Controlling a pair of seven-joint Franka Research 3 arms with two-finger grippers.
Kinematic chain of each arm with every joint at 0, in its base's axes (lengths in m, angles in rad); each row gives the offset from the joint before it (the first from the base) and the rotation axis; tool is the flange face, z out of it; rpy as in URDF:
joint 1: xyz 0 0 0.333 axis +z
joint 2: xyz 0 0 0 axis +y
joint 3: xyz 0 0 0.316 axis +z
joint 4: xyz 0.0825 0 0 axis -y
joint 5: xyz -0.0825 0 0.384 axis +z
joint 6: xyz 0 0 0 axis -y
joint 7: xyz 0.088 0 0 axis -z
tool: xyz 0 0 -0.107 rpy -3.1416 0 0
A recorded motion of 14 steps. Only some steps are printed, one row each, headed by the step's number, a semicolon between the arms.
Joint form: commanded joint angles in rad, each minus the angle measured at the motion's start. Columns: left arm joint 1, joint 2, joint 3, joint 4, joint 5, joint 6, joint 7; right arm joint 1, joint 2, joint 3, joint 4, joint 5, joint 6, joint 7.
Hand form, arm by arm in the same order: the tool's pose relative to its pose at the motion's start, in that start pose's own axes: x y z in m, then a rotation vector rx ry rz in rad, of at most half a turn. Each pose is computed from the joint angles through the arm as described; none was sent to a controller.
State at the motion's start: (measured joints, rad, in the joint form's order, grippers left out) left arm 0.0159 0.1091 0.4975 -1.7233 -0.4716 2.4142 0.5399; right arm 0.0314 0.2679 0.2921 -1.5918 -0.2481 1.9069 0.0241
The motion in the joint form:
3: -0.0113 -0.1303 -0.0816 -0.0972 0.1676 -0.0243 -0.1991; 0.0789 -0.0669 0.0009 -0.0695 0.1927 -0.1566 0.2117
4: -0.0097 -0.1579 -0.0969 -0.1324 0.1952 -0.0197 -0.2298; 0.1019 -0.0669 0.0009 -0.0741 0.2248 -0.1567 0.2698
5: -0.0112 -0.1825 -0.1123 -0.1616 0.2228 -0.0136 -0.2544; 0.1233 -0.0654 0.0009 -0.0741 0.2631 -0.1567 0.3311
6: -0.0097 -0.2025 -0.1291 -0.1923 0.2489 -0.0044 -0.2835; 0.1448 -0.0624 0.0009 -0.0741 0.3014 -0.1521 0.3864
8: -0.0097 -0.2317 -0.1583 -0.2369 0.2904 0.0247 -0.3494; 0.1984 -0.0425 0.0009 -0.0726 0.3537 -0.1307 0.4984
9: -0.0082 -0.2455 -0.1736 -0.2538 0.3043 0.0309 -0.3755; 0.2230 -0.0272 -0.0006 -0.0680 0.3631 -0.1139 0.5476
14: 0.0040 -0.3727 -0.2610 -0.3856 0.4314 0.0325 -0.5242; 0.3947 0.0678 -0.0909 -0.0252 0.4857 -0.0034 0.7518
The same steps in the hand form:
3: -0.0102 0.0506 -0.0256 -0.0079 -0.0452 -0.0340; -0.0347 -0.0692 -0.0064 0.1448 -0.1758 0.1756
4: -0.0177 0.0574 -0.0275 -0.0064 -0.0558 -0.0408; -0.0359 -0.0862 -0.0071 0.1691 -0.1891 0.2178
5: -0.0232 0.0662 -0.0297 -0.0046 -0.0617 -0.0368; -0.0366 -0.1025 -0.0091 0.1992 -0.2035 0.2665
6: -0.0298 0.0743 -0.0292 -0.0004 -0.0697 -0.0388; -0.0370 -0.1189 -0.0106 0.2302 -0.2170 0.3096
8: -0.0374 0.0898 -0.0295 0.0092 -0.0657 -0.0547; -0.0363 -0.1565 -0.0078 0.2705 -0.2447 0.3825
9: -0.0405 0.0976 -0.0307 0.0088 -0.0656 -0.0604; -0.0343 -0.1719 -0.0045 0.2780 -0.2502 0.4133
14: -0.0707 0.1405 -0.0511 0.0293 -0.0839 -0.0554; -0.0183 -0.2411 0.0174 0.3706 -0.2897 0.5921

